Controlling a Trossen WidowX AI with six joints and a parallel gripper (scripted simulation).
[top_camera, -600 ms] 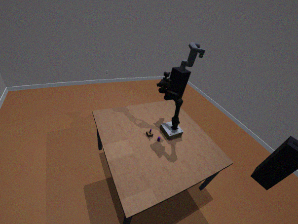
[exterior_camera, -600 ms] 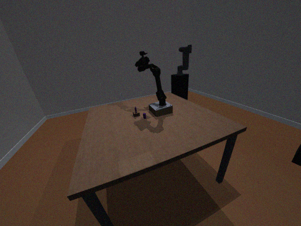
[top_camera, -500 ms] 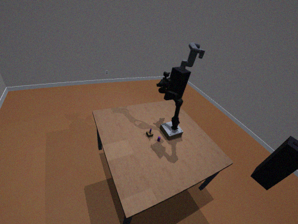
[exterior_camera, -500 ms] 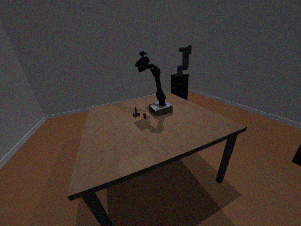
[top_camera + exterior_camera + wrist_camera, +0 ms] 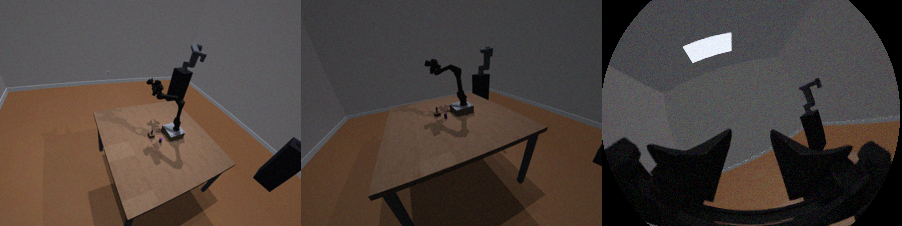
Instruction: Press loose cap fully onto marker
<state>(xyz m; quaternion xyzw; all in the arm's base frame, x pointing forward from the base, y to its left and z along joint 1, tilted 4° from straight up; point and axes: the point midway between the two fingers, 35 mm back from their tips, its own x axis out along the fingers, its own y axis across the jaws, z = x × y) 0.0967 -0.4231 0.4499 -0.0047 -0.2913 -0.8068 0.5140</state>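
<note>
Right now the purple cap is 140 mm ahead of my gripper tip, 460 mm to the left of it and 510 mm below it. From my gripper tip the other things lie so: holder block: 180 mm ahead, 340 mm to the left, 520 mm below.
</note>
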